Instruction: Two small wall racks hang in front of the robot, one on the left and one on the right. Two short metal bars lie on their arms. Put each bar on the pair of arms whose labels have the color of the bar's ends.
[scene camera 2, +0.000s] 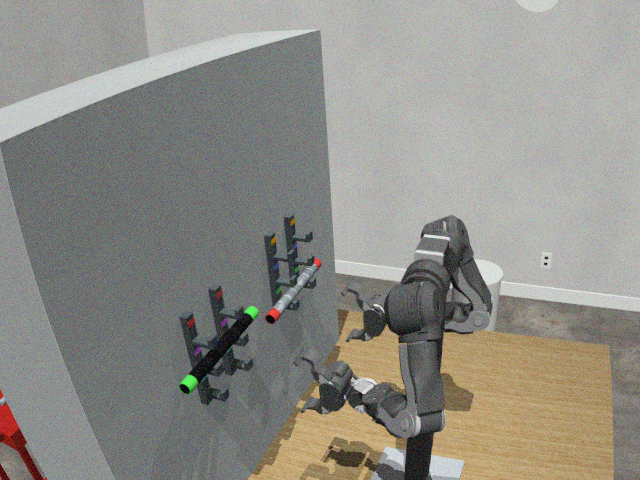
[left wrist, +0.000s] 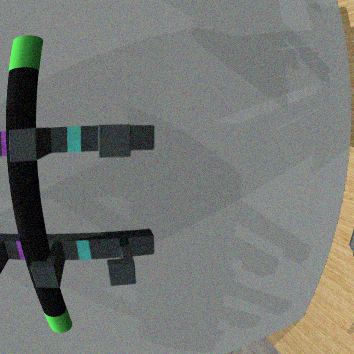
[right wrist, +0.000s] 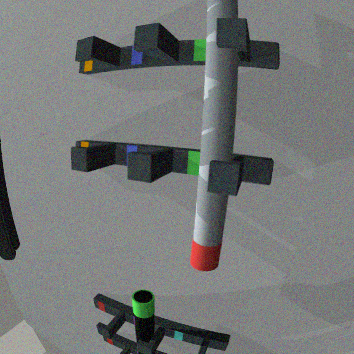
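The left rack (scene camera 2: 188, 335) (left wrist: 142, 138) (right wrist: 215, 340) has red, purple and cyan labels from top to bottom. A black bar with green ends (scene camera 2: 222, 346) (left wrist: 26, 195) (right wrist: 144, 325) rests on its middle, purple-labelled arms. The right rack (scene camera 2: 270, 258) (right wrist: 262, 55) has orange, blue and green labels. A grey bar with red ends (scene camera 2: 295, 290) (right wrist: 218, 115) rests on its lowest, green-labelled arms. My left gripper (scene camera 2: 301, 384) is open and empty, away from the wall and right of the black bar in the picture. My right gripper (scene camera 2: 346, 316) is open and empty, right of the grey bar.
The racks hang on a big grey wall panel (scene camera 2: 170, 180). A wooden floor area (scene camera 2: 542, 392) lies below the arms. A white cylinder (scene camera 2: 491, 273) stands behind the robot's upper arm. Part of a red object (scene camera 2: 10, 423) shows at the lower left.
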